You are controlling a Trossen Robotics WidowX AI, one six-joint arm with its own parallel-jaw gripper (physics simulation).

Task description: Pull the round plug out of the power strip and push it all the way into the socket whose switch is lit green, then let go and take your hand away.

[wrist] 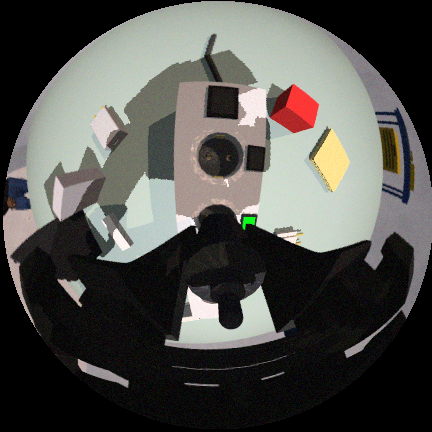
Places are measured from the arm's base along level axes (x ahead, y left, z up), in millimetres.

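Pixels of known places: gripper, fingertip midpoint: (220,229).
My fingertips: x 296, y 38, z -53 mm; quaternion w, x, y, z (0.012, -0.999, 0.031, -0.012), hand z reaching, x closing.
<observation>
Behind a point stands the place of what it marks.
The grey power strip (188,192) {x 273, y 66, z -71 mm} lies on the pale green table, running up the middle of the view. An empty round socket (220,157) {x 304, y 94, z -89 mm} is in its middle, with a dark switch (255,158) {x 331, y 91, z -69 mm} beside it. The green-lit switch (249,222) {x 325, y 34, z -69 mm} is nearer to me, beside a socket (204,216) {x 285, y 44, z -67 mm} that is mostly hidden behind the plug. My gripper (220,229) {x 296, y 38, z -53 mm} is shut on the black round plug (225,262) {x 295, y 47, z -7 mm}, which is over or at that green-lit socket. The plug hides its own prongs, so I cannot tell how deep it sits.
A red block (295,109) {x 386, y 148, z -81 mm} and a yellow pad (330,160) {x 479, y 100, z -111 mm} lie right of the strip. A small pronged adapter (287,236) {x 402, y -19, z -110 mm} lies near the right finger. White blocks (108,126) {x 175, y 161, z -100 mm} (77,192) {x 130, y 90, z -72 mm} and a thin piece (117,231) {x 144, y 17, z -109 mm} are at left. A black cord (212,65) {x 307, y 227, z -113 mm} leaves the strip's far end.
</observation>
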